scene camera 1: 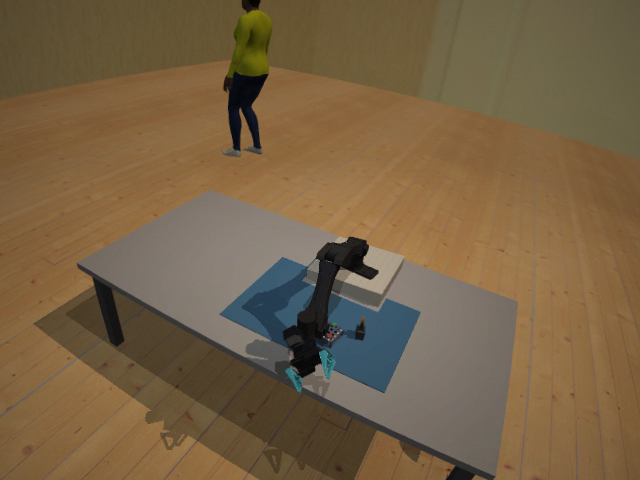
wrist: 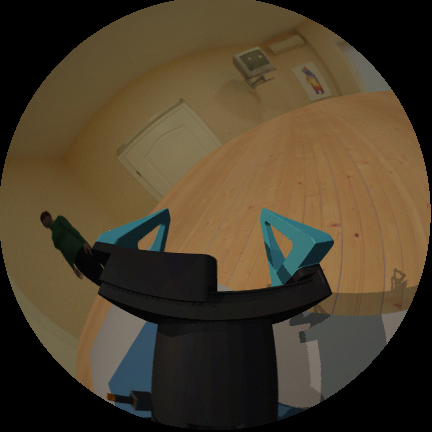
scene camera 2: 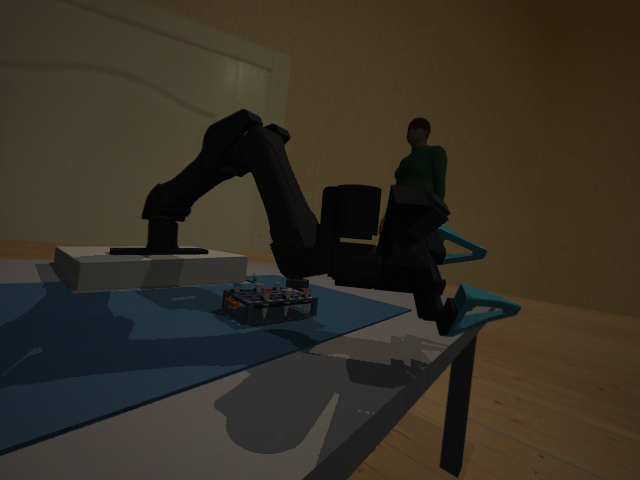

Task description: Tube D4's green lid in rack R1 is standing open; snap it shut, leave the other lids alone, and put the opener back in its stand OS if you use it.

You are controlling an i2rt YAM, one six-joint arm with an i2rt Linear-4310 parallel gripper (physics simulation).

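Places are measured from the arm's base along level axes (x back, y right, z up), in metres.
Where they show: gripper, fingertip midpoint: [scene camera 1: 313, 385] [wrist: 214, 212] [scene camera 2: 500, 279]; arm's base, link origin: [scene camera 1: 354, 267] [scene camera 2: 162, 253].
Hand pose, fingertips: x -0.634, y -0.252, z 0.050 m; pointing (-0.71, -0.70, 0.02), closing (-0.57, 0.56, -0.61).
Each offset is from my fingertips to the top centre of the thing. Level surfaces: height alone.
Rack R1 {dy +0.158, dx +0.273, dz -0.044 m} [scene camera 1: 339, 335] [scene camera 2: 250, 313] stands on the blue mat with several tubes under red, white, blue and green lids. In scene view 2 a green lid {dy +0.170, dx +0.306, dz -0.049 m} [scene camera 2: 254, 277] stands upright at the rack's far side; another green lid {dy +0.130, dx +0.297, dz -0.061 m} [scene camera 2: 277, 284] looks flat. Tube labels are unreadable. The arm hides part of the rack in scene view 1. The orange-tipped opener {dy +0.044, dx +0.354, dz -0.018 m} [scene camera 1: 362, 320] [wrist: 112, 397] stands in its dark stand OS {dy +0.044, dx +0.354, dz -0.063 m} [scene camera 1: 360, 332] [scene camera 2: 297, 283] [wrist: 142, 400], beside the rack. My gripper [scene camera 1: 313, 383] [scene camera 2: 502, 280] [wrist: 214, 212] is open and empty, out past the rack at the table's front edge, pointing outward.
The blue mat {dz -0.103 m} [scene camera 1: 379, 361] [scene camera 2: 369, 310] [wrist: 132, 372] lies on the grey table {dz -0.106 m} [scene camera 1: 460, 382]. The arm's pale base block [scene camera 1: 390, 273] [scene camera 2: 165, 273] stands at the mat's back edge. My forearm passes close over the rack. People stand beyond the table.
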